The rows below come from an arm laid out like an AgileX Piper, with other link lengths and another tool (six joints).
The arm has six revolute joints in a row. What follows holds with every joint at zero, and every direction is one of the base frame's. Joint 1 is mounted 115.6 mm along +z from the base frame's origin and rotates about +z. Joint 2 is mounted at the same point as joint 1 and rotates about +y. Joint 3 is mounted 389.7 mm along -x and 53.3 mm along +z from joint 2 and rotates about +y. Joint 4 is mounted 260.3 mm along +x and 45.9 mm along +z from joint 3 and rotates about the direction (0.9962, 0, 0.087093). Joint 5 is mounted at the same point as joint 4 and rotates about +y. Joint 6 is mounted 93.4 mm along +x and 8.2 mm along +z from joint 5 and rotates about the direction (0.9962, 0, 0.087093). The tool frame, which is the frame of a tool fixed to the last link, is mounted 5.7 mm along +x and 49 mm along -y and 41.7 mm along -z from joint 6; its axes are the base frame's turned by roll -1.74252, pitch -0.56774 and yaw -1.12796 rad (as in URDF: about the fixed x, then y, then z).
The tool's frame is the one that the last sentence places.
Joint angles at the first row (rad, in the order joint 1, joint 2, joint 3, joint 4, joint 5, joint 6):
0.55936, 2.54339, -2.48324, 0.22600, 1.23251, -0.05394
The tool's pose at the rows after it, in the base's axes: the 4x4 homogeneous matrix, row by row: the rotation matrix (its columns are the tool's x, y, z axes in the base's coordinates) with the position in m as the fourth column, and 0 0 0 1 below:
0.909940, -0.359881, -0.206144, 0.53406; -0.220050, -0.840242, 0.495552, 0.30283; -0.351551, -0.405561, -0.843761, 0.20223; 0, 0, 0, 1
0.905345, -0.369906, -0.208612, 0.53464; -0.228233, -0.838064, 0.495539, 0.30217; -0.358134, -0.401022, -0.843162, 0.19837; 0, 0, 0, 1
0.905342, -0.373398, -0.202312, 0.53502; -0.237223, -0.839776, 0.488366, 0.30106; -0.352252, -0.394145, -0.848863, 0.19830; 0, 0, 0, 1
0.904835, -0.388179, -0.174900, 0.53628; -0.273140, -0.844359, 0.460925, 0.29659; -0.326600, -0.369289, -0.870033, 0.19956; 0, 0, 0, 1
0.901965, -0.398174, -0.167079, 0.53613; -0.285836, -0.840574, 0.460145, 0.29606; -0.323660, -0.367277, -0.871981, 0.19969; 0, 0, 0, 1
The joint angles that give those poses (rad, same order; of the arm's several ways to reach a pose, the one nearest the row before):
0.55936, 2.55415, -2.48324, 0.22600, 1.23250, -0.05394
0.55747, 2.56034, -2.48323, 0.22601, 1.23249, -0.04702
0.55748, 2.56092, -2.48320, 0.21329, 1.23248, -0.04057
0.55748, 2.56094, -2.48326, 0.16277, 1.23252, -0.01337
0.55747, 2.56093, -2.48324, 0.15414, 1.23043, 0.00000

